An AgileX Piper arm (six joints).
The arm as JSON. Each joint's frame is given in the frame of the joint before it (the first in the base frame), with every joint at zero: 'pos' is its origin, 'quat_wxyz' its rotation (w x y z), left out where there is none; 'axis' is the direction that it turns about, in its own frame. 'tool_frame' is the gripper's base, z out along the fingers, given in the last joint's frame.
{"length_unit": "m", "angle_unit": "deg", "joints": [
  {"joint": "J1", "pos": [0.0, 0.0, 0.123], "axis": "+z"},
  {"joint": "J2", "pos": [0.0, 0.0, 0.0], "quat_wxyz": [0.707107, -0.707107, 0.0, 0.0], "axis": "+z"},
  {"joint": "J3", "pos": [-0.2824, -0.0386, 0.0], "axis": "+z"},
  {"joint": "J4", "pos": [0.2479, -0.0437, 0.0], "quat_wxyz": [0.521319, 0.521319, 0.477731, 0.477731], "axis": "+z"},
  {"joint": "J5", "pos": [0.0, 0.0, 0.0], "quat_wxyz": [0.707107, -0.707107, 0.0, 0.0], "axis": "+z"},
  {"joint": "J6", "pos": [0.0, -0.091, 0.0], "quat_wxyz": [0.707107, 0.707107, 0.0, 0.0], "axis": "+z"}
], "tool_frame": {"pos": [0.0, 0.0, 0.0]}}
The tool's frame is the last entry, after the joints.
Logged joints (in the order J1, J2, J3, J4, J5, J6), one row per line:
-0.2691 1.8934 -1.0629 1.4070 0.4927 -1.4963
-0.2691 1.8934 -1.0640 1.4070 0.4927 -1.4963
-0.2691 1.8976 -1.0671 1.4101 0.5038 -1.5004
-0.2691 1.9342 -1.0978 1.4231 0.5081 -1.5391
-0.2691 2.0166 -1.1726 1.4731 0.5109 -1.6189
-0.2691 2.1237 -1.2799 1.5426 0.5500 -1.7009
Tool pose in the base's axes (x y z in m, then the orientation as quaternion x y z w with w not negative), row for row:
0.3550 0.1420 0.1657 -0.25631 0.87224 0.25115 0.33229
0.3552 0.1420 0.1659 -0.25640 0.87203 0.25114 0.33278
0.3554 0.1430 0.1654 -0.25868 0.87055 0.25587 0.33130
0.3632 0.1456 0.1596 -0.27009 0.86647 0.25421 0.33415
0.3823 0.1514 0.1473 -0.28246 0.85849 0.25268 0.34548
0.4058 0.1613 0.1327 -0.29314 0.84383 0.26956 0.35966
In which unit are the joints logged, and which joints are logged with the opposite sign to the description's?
The joints are logged in radians. Opposite sign: J1.
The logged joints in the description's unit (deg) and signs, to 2 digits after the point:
15.42 108.48 -60.90 80.62 28.23 -85.73
15.42 108.48 -60.96 80.62 28.23 -85.73
15.42 108.72 -61.14 80.79 28.87 -85.97
15.42 110.82 -62.90 81.54 29.11 -88.18
15.42 115.54 -67.19 84.40 29.27 -92.76
15.42 121.68 -73.33 88.38 31.51 -97.45

